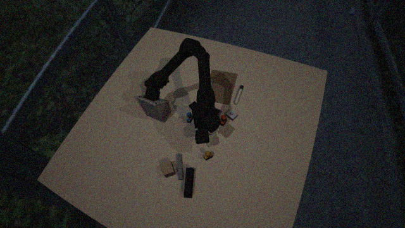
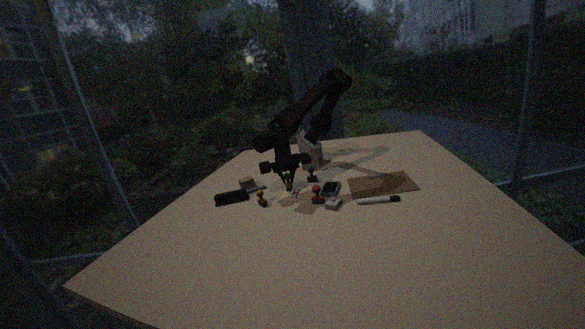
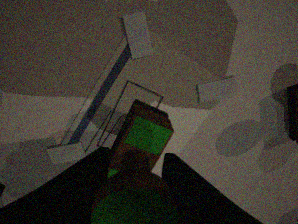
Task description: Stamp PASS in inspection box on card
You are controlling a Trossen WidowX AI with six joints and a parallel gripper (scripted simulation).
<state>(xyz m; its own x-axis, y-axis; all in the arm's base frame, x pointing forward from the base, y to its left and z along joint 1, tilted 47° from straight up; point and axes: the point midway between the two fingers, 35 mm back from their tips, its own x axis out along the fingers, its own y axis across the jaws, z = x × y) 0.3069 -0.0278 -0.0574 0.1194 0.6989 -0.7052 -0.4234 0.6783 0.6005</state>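
The pale card is 5 cm below my gripper tip. Round my gripper tip: blue stamp: 10 cm behind, 7 cm to the left, 3 cm below; green pass stamp: right at my gripper tip; yellow stamp: 10 cm to the right, 6 cm ahead, 3 cm below.
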